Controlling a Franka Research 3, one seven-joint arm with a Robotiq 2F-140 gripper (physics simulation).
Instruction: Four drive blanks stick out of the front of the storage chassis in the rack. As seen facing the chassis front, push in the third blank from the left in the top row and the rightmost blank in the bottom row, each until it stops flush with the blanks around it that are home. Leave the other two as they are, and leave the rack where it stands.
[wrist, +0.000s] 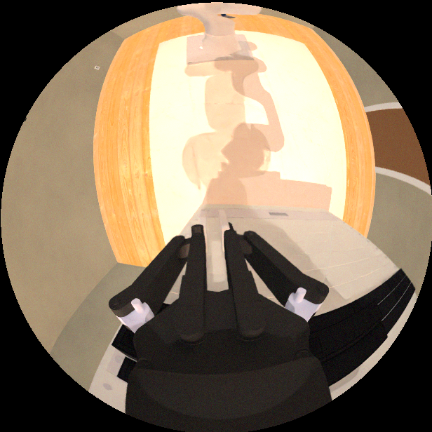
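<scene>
My gripper (212, 219) is shut, with its two dark fingers drawn close together and pointing up the wrist view; I see no object held between them. The fingers show over the pale top of the chassis in the rack (360, 255). The black chassis front (355, 327) curves along the lower right, with thin lines and stepped edges, and dark parts also show at lower left. The gripper body hides the middle of the front. I cannot tell the individual drive blanks apart, nor which ones stick out or are flush.
Beyond the chassis is a table with a bright pale top (172, 115) and a wooden border (120, 150). The pale arm base (217, 47) stands at the far end, and arm shadows fall across the top. A brown floor area (400, 142) with a white outline shows at right.
</scene>
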